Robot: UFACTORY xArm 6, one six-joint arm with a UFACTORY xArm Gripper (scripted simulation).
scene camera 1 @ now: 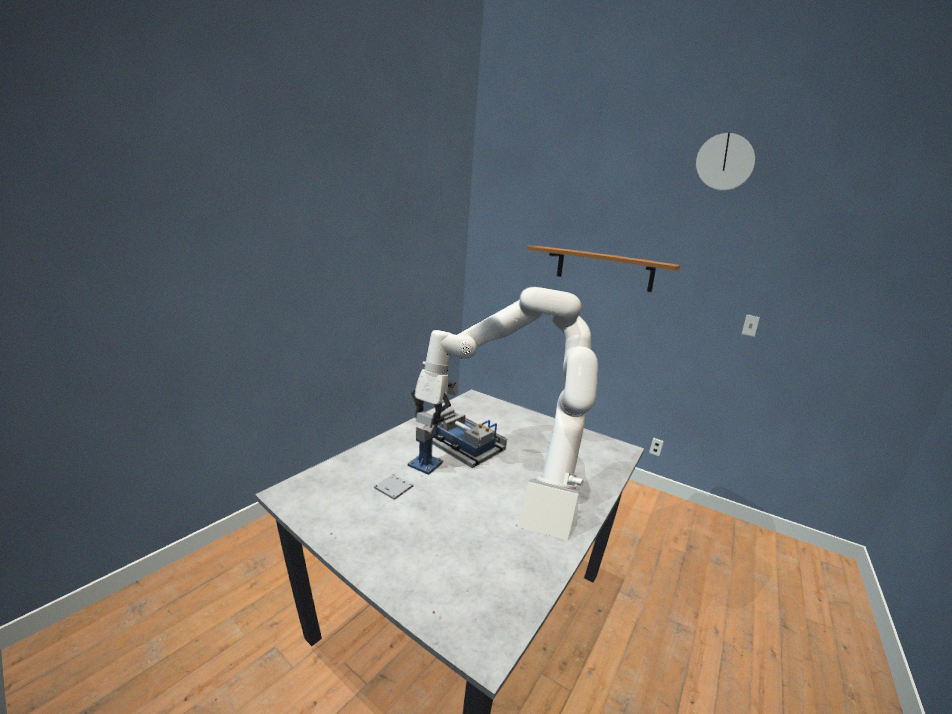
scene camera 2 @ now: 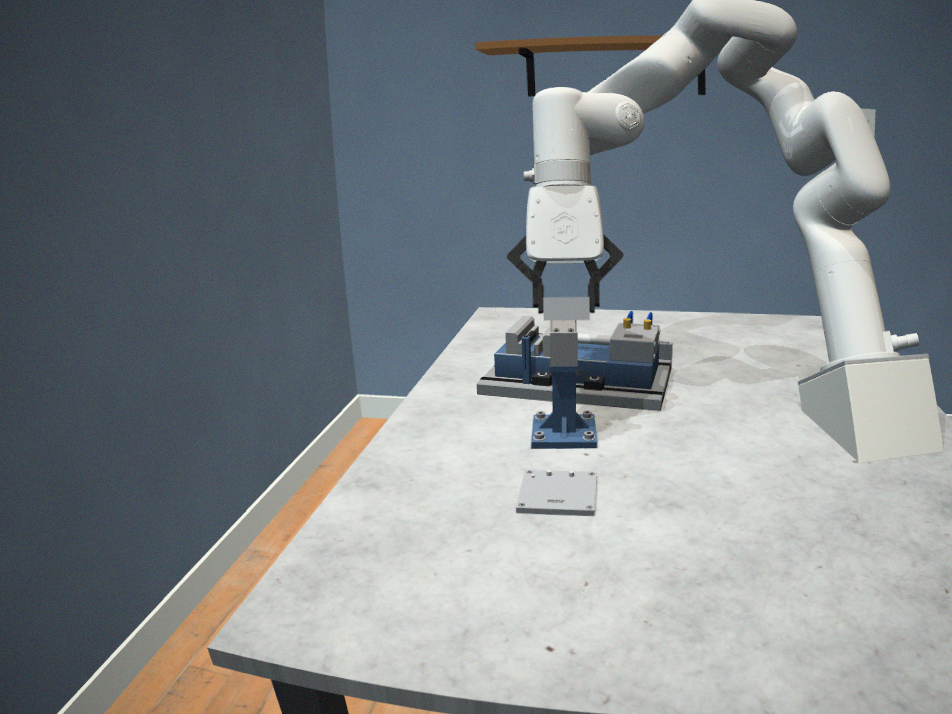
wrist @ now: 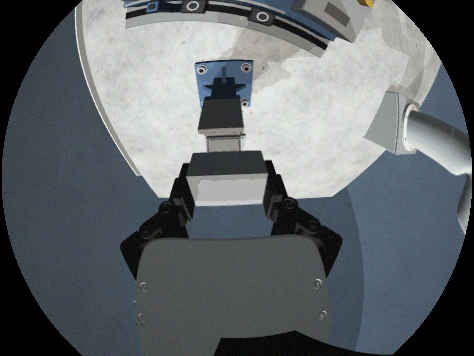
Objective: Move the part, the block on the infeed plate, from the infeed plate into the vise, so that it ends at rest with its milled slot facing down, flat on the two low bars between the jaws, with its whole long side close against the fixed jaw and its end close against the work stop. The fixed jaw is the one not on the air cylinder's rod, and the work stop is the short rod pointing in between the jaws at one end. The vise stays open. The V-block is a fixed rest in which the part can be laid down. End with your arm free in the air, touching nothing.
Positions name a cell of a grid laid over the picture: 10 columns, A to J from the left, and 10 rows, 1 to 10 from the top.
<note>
In view: my gripper (scene camera 2: F5), a part (scene camera 2: F5) and an infeed plate (scene camera 2: G7).
The part shows as well in the wrist view (wrist: E6). My gripper also shows in scene camera 1 (scene camera 1: E6) and in the wrist view (wrist: E5).
</note>
